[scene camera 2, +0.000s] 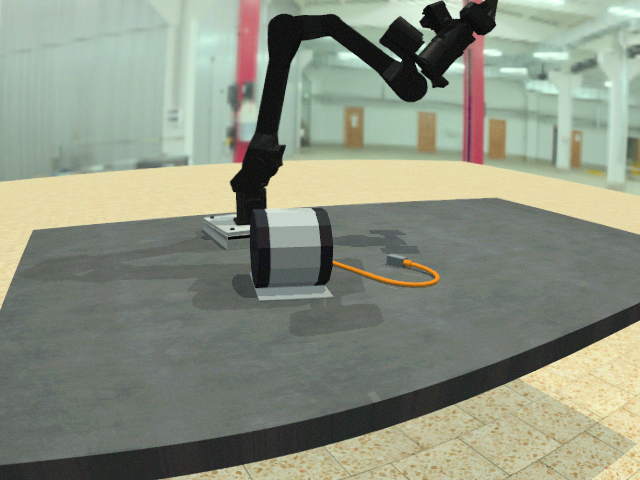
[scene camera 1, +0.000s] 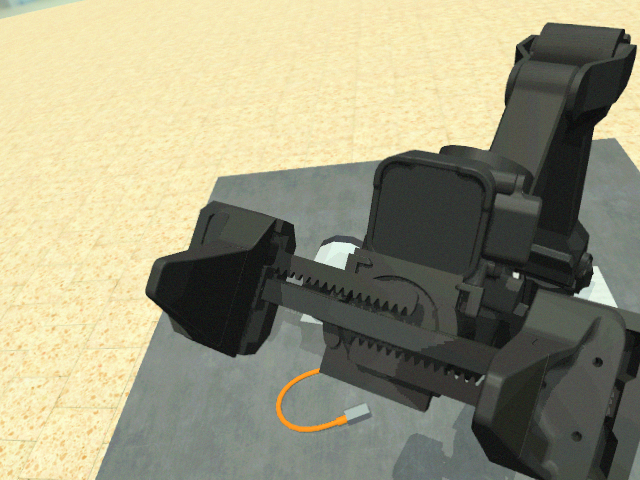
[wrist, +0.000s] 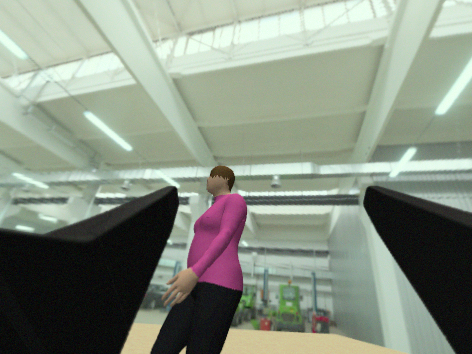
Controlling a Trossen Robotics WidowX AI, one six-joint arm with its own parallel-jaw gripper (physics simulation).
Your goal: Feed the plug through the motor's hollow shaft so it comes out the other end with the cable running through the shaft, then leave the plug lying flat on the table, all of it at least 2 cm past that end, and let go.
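Frame: origin at the arm's base, x ahead, y left, z up, level; millimetres.
Seen in the pictures: gripper, fingertip midpoint: (scene camera 2: 487, 2) (scene camera 1: 295, 331) (wrist: 270, 195).
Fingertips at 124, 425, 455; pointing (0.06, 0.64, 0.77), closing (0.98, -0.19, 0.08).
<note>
Pixels of each thing's top centre, then the offset from my fingertips to it, as dx, dy, dz. "spot": a spot on its surface instead. Level surfaces: height alone.
- grey plug, top centre: (scene camera 1: 356, 411) (scene camera 2: 397, 256) +98, -230, -472
- orange cable, surface spot: (scene camera 2: 408, 283) spot: +204, -257, -481
- motor, top centre: (scene camera 2: 288, 209) (scene camera 1: 337, 257) +159, -414, -384
- dark grey table, surface height: dz -486
The grey plug (scene camera 1: 357, 413) (scene camera 2: 397, 259) lies on the table, apart from the motor. The orange cable (scene camera 1: 279, 403) (scene camera 2: 408, 283) curves from it in a loop; its other end is hidden behind the motor in scene camera 2 and behind my gripper in scene camera 1. The motor (scene camera 1: 336, 253) (scene camera 2: 294, 248), a white drum with black ends on a pale foot, lies on its side. Its shaft openings do not show. My gripper (scene camera 1: 336, 361) (scene camera 2: 488, 7) (wrist: 270, 195) is wide open and empty, high above the table, tilted upward, with the plug far below.
The dark grey table (scene camera 1: 206, 439) (scene camera 2: 206, 361) carries the motor and the arm's white base plate (scene camera 2: 222, 227). The base stands behind the motor in scene camera 2. A person in a pink top (wrist: 220, 240) stands beyond the fingers in the wrist view.
</note>
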